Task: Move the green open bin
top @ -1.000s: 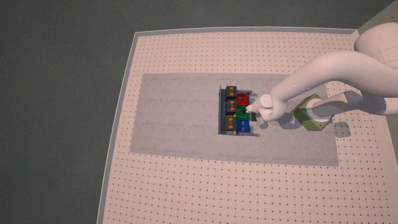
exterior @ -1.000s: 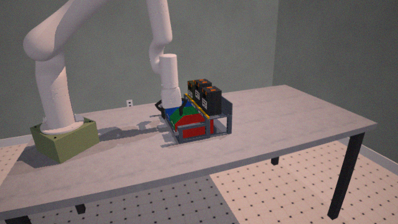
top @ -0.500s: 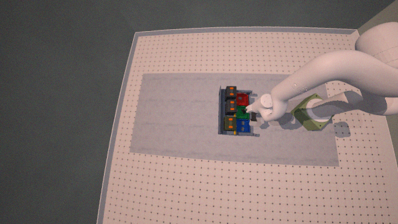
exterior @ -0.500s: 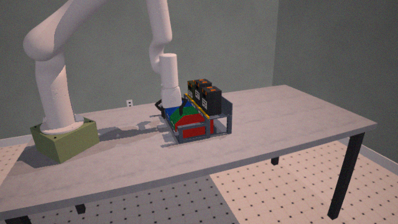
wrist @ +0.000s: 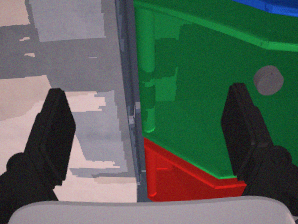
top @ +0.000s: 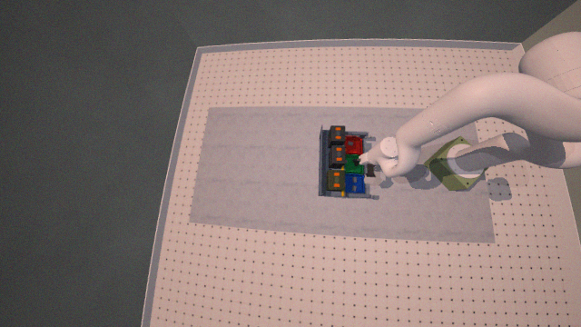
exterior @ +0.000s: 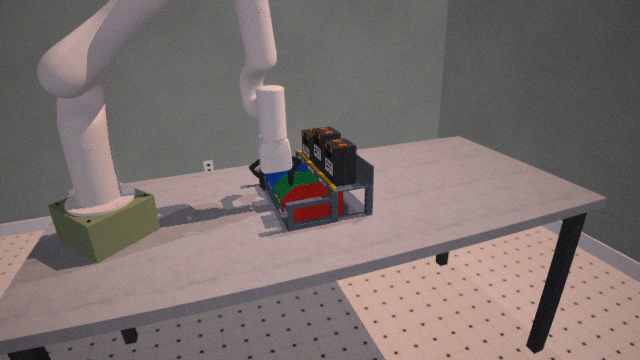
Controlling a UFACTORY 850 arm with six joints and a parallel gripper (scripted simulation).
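The shelf front rail is 1 cm behind my hand and 6 cm below it. Also, from my hand: blue bin (7 cm ahead, 12 cm to the left, 3 cm below); then green open bin (8 cm ahead, 1 cm to the left, 3 cm below); then red bin (9 cm ahead, 10 cm to the right, 3 cm below).
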